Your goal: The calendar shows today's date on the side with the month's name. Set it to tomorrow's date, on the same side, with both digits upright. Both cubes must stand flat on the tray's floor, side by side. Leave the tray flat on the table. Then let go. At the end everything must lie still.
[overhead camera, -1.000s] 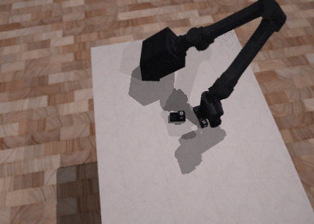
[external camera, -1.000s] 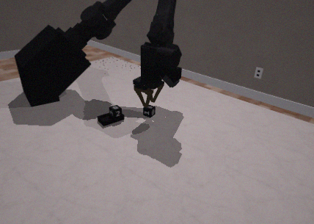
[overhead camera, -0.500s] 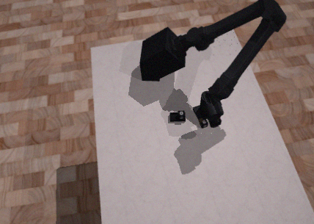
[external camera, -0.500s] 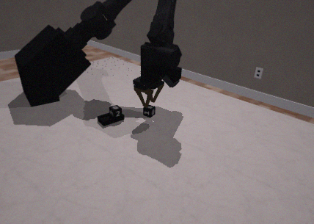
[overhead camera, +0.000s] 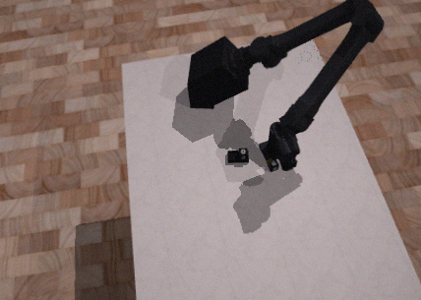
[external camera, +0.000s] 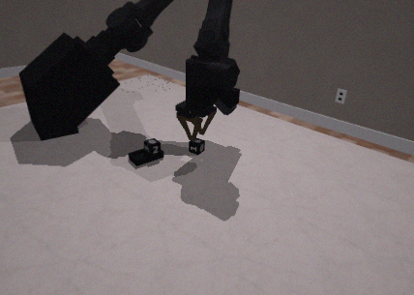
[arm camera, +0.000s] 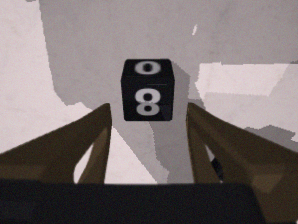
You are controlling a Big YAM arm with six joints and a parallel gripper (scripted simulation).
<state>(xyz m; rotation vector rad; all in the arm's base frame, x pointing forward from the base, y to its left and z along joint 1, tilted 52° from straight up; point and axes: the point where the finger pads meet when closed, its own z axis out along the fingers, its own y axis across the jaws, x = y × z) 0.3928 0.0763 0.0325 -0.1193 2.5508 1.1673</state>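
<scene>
Now: the black digit cube 3 cm below my hand. Round my hand: black tray (12 cm to the right, 6 cm behind, 4 cm below).
</scene>
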